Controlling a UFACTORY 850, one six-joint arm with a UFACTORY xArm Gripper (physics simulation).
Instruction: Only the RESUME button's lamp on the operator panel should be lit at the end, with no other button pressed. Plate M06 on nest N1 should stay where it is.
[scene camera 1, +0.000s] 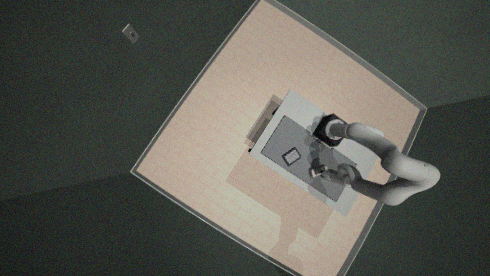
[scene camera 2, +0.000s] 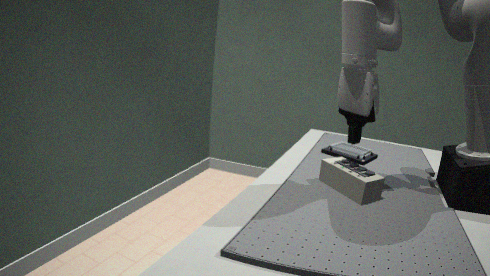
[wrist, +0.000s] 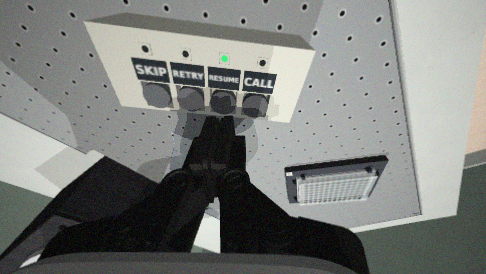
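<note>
The operator panel (wrist: 295, 75) (scene camera 2: 340, 182) is a cream box with four buttons labelled SKIP, RETRY, RESUME and CALL. In the wrist view the lamp above RESUME (wrist: 224, 59) is green; the lamps above SKIP (wrist: 145, 49), RETRY (wrist: 185, 53) and CALL (wrist: 262, 63) are dark. The RESUME button (wrist: 223, 102) shows uncovered. My gripper (wrist: 223, 133) (scene camera 2: 354, 142) is shut and empty, above the panel and apart from it. A clear plate (wrist: 337, 187) (scene camera 1: 291, 156) (scene camera 2: 352, 149) sits in a dark nest (wrist: 294, 192); their markings are too small to read.
The panel and nest stand on a grey perforated board (scene camera 2: 280, 227) (scene camera 1: 285, 132) on a white table (scene camera 1: 295, 100). The arm's black base (scene camera 2: 462, 187) (scene camera 1: 325, 138) stands beside the board. In the wrist view the nest is to the lower right of the panel.
</note>
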